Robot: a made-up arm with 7 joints. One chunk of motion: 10 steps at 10 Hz.
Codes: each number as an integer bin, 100 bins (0 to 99) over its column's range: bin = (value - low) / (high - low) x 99, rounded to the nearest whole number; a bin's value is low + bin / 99 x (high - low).
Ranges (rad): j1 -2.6..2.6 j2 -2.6..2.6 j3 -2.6..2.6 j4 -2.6..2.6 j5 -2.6..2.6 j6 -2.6..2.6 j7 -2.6..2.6
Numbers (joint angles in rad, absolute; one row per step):
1: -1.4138 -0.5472 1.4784 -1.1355 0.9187 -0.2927 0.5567
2: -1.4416 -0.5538 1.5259 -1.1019 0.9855 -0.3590 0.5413
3: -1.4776 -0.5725 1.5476 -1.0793 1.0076 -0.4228 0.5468
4: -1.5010 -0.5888 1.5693 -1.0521 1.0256 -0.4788 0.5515
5: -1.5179 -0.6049 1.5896 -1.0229 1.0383 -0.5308 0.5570
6: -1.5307 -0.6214 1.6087 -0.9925 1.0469 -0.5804 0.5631
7: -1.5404 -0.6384 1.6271 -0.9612 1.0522 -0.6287 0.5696
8: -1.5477 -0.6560 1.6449 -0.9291 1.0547 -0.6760 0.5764
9: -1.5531 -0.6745 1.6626 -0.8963 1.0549 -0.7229 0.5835
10: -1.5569 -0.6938 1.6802 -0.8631 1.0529 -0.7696 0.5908
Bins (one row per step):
1: 23 39 78 28 67 44 60
2: 22 39 79 29 68 43 60
3: 21 39 79 29 69 41 60
4: 21 38 79 29 69 40 60
5: 21 38 80 30 69 39 60
6: 20 38 80 31 69 38 60
7: 20 37 80 31 70 38 60
8: 20 37 81 32 70 37 60
9: 20 37 81 32 70 36 61
10: 20 36 81 33 70 35 61

